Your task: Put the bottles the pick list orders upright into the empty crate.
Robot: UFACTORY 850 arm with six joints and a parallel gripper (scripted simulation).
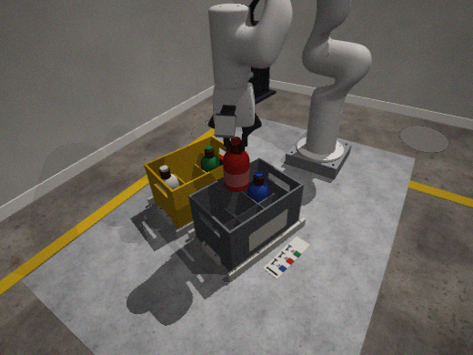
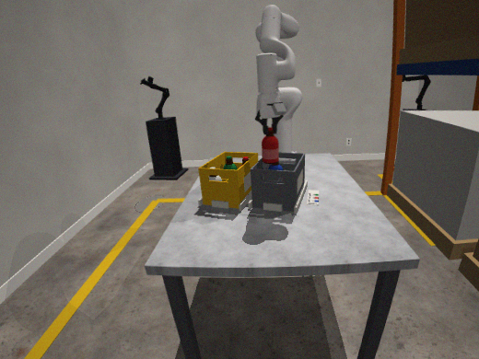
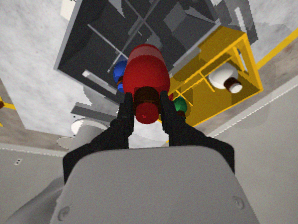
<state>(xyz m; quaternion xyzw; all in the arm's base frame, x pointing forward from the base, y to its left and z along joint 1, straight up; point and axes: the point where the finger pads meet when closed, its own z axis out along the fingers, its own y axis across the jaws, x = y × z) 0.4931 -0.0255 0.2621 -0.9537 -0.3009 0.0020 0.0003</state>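
My hand is 7 cm above the red bottle. From my hand the other things lie so: grey crate 23 cm below, 4 cm to the left, 1 cm ahead; then blue-label bottle 23 cm below, 9 cm behind, 1 cm to the left; then yellow crate 23 cm below, 19 cm to the right, 1 cm behind.
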